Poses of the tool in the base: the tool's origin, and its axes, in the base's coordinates. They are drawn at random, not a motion.
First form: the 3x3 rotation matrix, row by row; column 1 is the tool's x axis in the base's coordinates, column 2 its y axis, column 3 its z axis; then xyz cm. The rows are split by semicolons.
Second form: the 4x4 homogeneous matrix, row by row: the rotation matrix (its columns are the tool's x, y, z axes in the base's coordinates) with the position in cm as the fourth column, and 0 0 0 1 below. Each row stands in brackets. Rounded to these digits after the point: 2 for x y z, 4 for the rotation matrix.
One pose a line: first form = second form
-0.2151 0.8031 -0.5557; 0.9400 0.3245 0.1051; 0.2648 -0.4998 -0.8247; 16.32 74.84 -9.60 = [[-0.2151 0.8031 -0.5557 16.32], [0.9400 0.3245 0.1051 74.84], [0.2648 -0.4998 -0.8247 -9.60], [0 0 0 1]]
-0.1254 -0.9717 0.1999; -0.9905 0.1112 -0.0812; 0.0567 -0.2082 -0.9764; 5.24 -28.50 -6.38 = [[-0.1254 -0.9717 0.1999 5.24], [-0.9905 0.1112 -0.0812 -28.50], [0.0567 -0.2082 -0.9764 -6.38], [0 0 0 1]]
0.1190 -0.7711 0.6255; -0.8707 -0.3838 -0.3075; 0.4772 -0.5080 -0.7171; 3.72 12.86 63.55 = [[0.1190 -0.7711 0.6255 3.72], [-0.8707 -0.3838 -0.3075 12.86], [0.4772 -0.5080 -0.7171 63.55], [0 0 0 1]]
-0.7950 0.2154 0.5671; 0.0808 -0.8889 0.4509; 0.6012 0.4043 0.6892; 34.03 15.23 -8.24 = [[-0.7950 0.2154 0.5671 34.03], [0.0808 -0.8889 0.4509 15.23], [0.6012 0.4043 0.6892 -8.24], [0 0 0 1]]
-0.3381 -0.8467 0.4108; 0.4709 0.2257 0.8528; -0.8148 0.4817 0.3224; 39.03 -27.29 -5.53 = [[-0.3381 -0.8467 0.4108 39.03], [0.4709 0.2257 0.8528 -27.29], [-0.8148 0.4817 0.3224 -5.53], [0 0 0 1]]
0.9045 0.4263 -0.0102; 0.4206 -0.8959 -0.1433; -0.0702 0.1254 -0.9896; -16.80 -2.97 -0.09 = [[0.9045 0.4263 -0.0102 -16.80], [0.4206 -0.8959 -0.1433 -2.97], [-0.0702 0.1254 -0.9896 -0.09], [0 0 0 1]]
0.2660 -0.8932 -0.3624; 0.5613 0.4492 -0.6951; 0.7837 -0.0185 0.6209; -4.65 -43.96 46.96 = [[0.2660 -0.8932 -0.3624 -4.65], [0.5613 0.4492 -0.6951 -43.96], [0.7837 -0.0185 0.6209 46.96], [0 0 0 1]]
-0.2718 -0.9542 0.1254; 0.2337 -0.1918 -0.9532; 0.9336 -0.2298 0.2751; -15.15 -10.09 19.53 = [[-0.2718 -0.9542 0.1254 -15.15], [0.2337 -0.1918 -0.9532 -10.09], [0.9336 -0.2298 0.2751 19.53], [0 0 0 1]]
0.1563 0.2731 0.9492; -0.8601 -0.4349 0.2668; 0.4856 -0.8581 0.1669; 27.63 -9.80 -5.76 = [[0.1563 0.2731 0.9492 27.63], [-0.8601 -0.4349 0.2668 -9.80], [0.4856 -0.8581 0.1669 -5.76], [0 0 0 1]]
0.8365 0.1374 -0.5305; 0.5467 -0.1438 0.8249; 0.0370 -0.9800 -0.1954; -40.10 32.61 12.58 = [[0.8365 0.1374 -0.5305 -40.10], [0.5467 -0.1438 0.8249 32.61], [0.0370 -0.9800 -0.1954 12.58], [0 0 0 1]]
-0.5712 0.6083 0.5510; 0.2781 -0.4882 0.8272; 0.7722 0.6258 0.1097; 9.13 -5.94 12.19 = [[-0.5712 0.6083 0.5510 9.13], [0.2781 -0.4882 0.8272 -5.94], [0.7722 0.6258 0.1097 12.19], [0 0 0 1]]
